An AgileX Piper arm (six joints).
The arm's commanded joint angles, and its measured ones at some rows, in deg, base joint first. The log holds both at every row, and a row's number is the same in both.
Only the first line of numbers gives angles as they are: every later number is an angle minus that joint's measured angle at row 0.
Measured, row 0:
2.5 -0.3 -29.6 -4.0 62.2 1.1
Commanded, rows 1 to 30:
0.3 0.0 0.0 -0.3 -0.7 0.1
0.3 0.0 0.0 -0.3 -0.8 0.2
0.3 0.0 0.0 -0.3 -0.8 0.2
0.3 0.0 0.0 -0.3 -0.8 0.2
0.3 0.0 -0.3 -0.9 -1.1 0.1
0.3 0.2 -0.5 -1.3 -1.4 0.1
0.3 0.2 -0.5 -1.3 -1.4 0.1
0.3 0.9 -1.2 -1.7 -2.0 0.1
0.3 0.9 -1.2 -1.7 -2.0 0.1
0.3 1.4 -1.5 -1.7 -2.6 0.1
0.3 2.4 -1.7 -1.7 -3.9 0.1
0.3 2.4 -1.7 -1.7 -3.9 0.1
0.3 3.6 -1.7 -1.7 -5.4 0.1
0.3 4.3 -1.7 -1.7 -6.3 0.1
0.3 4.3 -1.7 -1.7 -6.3 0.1
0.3 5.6 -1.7 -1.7 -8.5 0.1
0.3 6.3 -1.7 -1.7 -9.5 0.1
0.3 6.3 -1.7 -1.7 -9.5 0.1
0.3 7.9 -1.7 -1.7 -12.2 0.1
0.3 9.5 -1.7 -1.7 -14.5 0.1
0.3 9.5 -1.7 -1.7 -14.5 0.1
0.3 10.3 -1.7 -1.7 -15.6 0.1
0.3 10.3 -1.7 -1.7 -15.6 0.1
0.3 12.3 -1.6 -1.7 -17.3 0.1
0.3 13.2 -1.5 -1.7 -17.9 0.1
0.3 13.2 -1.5 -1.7 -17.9 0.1
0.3 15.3 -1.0 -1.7 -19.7 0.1
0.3 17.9 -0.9 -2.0 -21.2 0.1
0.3 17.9 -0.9 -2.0 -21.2 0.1
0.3 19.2 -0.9 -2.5 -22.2 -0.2
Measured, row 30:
0.0 16.4 -1.1 -1.3 -18.8 0.0
